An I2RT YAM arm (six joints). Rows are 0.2 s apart.
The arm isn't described. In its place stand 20 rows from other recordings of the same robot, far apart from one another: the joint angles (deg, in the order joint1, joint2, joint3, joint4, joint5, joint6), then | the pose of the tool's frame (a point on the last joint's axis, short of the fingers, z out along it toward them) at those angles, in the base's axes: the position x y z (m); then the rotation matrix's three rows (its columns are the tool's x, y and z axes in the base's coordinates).
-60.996, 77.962, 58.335, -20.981, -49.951, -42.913 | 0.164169 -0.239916 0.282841; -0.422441 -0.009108 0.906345; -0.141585 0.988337 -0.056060; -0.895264 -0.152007 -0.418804
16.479, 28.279, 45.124, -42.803, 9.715, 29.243 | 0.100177 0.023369 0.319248; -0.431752 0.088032 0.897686; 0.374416 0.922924 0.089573; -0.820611 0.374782 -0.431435
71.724, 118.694, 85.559, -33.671, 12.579, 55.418 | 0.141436 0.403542 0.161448; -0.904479 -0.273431 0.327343; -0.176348 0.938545 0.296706; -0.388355 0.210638 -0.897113
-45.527, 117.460, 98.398, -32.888, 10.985, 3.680 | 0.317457 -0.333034 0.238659; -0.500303 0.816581 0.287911; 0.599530 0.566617 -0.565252; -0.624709 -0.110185 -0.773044
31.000, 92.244, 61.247, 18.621, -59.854, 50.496 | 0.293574 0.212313 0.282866; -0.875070 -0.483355 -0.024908; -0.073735 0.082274 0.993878; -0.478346 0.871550 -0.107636
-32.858, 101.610, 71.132, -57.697, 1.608, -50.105 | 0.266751 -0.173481 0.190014; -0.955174 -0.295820 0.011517; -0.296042 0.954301 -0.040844; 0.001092 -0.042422 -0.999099
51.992, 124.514, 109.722, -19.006, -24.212, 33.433 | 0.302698 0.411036 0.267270; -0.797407 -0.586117 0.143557; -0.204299 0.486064 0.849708; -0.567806 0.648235 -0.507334
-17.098, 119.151, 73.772, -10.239, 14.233, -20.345 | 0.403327 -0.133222 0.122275; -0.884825 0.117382 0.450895; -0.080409 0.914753 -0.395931; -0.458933 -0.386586 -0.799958
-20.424, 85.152, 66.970, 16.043, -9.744, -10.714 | 0.337772 -0.119348 0.353041; -0.068841 0.175699 0.982034; -0.169881 0.967928 -0.185084; -0.983057 -0.179570 -0.036785
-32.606, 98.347, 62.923, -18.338, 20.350, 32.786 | 0.293410 -0.202383 0.194983; -0.203858 0.938254 0.279504; 0.733095 0.335520 -0.591607; -0.648856 0.084299 -0.756227
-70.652, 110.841, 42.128, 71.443, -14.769, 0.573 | 0.130177 -0.343338 0.158890; 0.024059 0.827791 0.560521; -0.039331 0.561033 -0.826859; -0.998937 -0.002152 0.046056
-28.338, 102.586, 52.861, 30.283, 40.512, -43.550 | 0.320833 -0.199300 0.189383; -0.832447 0.450474 0.322655; -0.146197 0.383106 -0.912061; -0.534471 -0.806413 -0.253058
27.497, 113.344, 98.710, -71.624, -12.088, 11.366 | 0.337110 0.183871 0.243468; -0.959147 -0.280056 -0.040079; -0.281989 0.934966 0.215222; -0.022802 0.217731 -0.975742
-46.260, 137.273, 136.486, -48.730, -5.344, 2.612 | 0.369375 -0.381193 0.266012; -0.494445 0.700800 0.514202; 0.582312 0.706264 -0.402622; -0.645320 0.100351 -0.757293
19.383, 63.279, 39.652, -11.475, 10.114, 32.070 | 0.227544 0.073428 0.243382; -0.561182 0.125991 0.818047; 0.356674 0.928683 0.101648; -0.746899 0.348819 -0.566098
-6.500, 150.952, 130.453, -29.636, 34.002, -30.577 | 0.561736 -0.084039 0.132637; -0.885487 -0.000523 0.464663; -0.323558 0.718417 -0.615782; -0.333500 -0.695612 -0.636318
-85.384, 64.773, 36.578, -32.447, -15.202, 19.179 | 0.025793 -0.203466 0.195009; 0.246349 0.921761 0.299447; 0.888139 -0.091021 -0.450472; -0.387972 0.376924 -0.841075
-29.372, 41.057, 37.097, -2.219, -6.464, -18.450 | 0.157280 -0.083922 0.318064; -0.212347 0.340101 0.916101; -0.241336 0.890188 -0.386421; -0.946924 -0.303144 -0.106951
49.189, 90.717, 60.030, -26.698, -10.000, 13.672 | 0.206683 0.248811 0.212182; -0.725544 -0.653568 0.215486; -0.484067 0.707254 0.515239; -0.489147 0.269519 -0.829515
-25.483, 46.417, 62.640, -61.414, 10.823, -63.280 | 0.117430 -0.063374 0.353488; -0.772128 -0.328327 0.544077; -0.603872 0.645713 -0.467326; -0.197882 -0.689389 -0.696840
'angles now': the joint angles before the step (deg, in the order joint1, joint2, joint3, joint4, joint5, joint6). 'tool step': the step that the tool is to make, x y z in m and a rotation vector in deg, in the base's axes. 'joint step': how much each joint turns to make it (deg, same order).
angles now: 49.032 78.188 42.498 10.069 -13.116 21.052
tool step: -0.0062 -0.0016 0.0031 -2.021 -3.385 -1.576
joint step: 1.211 -1.674 -0.539 -0.933 4.190 -2.351
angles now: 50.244 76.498 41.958 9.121 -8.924 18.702
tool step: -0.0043 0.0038 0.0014 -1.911 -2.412 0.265
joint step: 1.405 -0.080 0.416 -0.771 2.356 -2.305
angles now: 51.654 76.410 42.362 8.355 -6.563 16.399
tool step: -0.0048 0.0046 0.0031 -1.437 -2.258 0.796
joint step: 1.507 -0.107 0.669 -0.744 1.796 -2.105
